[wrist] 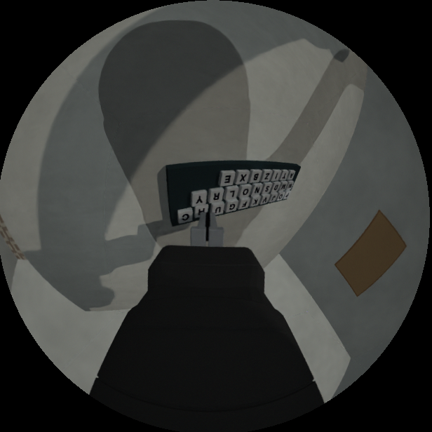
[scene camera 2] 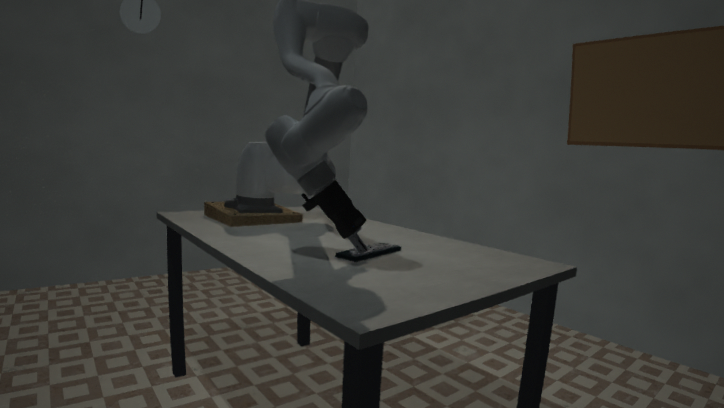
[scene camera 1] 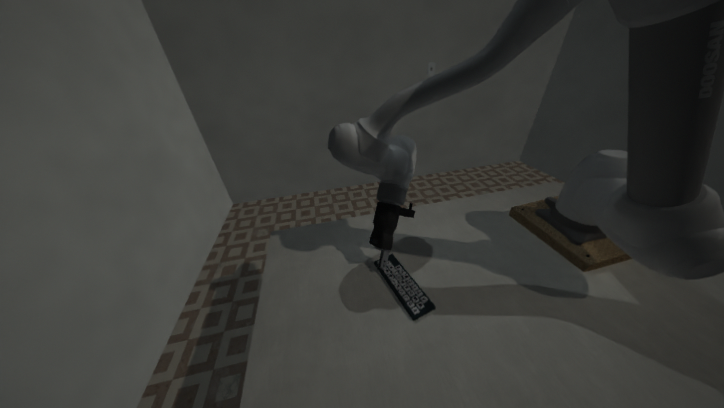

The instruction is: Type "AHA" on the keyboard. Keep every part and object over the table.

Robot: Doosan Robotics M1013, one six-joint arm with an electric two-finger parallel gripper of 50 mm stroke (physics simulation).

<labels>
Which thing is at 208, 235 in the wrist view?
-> The gripper.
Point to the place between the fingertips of the gripper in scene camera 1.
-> At 381, 267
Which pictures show the gripper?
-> The wrist view, scene camera 2 and scene camera 1: all of them.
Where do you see a dark keyboard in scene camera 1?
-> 408, 292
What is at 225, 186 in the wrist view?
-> A dark keyboard.
</labels>
